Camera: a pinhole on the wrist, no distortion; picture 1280 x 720 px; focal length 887.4 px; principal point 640.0 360.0 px. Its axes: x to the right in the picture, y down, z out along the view. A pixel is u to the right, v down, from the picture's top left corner.
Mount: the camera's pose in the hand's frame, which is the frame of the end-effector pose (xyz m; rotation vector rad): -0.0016 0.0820 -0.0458 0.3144 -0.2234 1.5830
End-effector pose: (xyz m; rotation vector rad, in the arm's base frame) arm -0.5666 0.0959 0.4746 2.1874 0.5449 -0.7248
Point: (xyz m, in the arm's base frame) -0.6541 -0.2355 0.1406
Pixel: 767.6 239.1
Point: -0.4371 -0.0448 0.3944
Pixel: outside the picture
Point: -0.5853 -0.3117 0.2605
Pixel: 1056.3 277.1
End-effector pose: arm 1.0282 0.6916 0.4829 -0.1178 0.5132 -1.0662
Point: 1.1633 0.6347 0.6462
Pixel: 752.4 260.7
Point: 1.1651 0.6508 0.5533
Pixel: 860.6 83.8
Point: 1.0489 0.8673 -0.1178
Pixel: behind the camera
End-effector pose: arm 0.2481 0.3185 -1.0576 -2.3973 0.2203 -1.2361
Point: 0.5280 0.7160 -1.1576
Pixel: 300.7 484.4
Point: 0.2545 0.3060 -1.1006
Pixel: 367.5 664.5
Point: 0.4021 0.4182 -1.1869
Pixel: 611.1 527.9
